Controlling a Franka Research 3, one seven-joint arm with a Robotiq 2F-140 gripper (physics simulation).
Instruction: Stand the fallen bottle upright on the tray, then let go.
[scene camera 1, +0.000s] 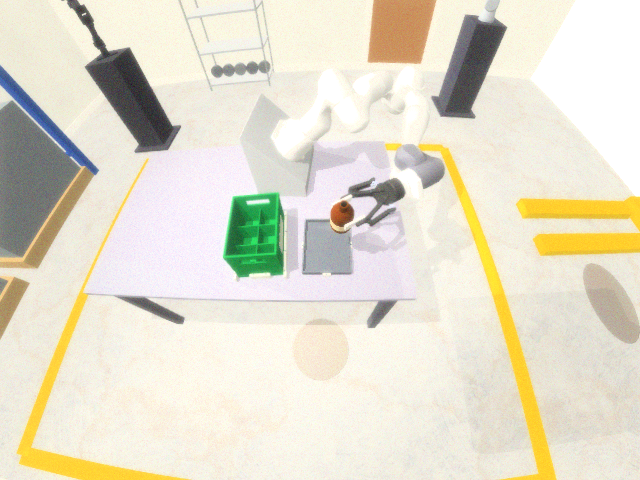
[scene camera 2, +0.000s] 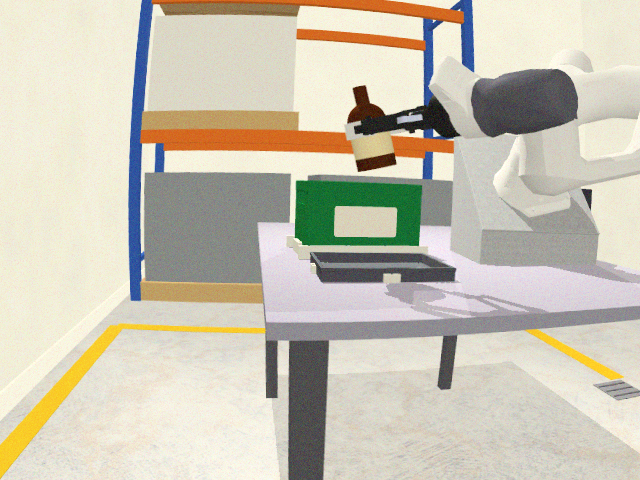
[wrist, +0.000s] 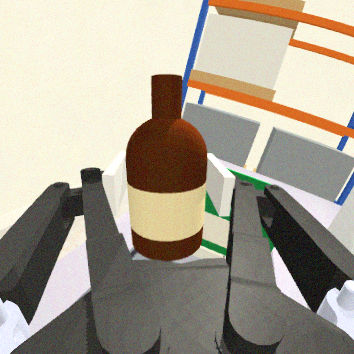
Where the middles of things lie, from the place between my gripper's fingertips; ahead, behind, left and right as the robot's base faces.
Labels:
I see the brown bottle (scene camera 2: 374, 152) 10 mm to the left of my hand and 10 mm behind it.

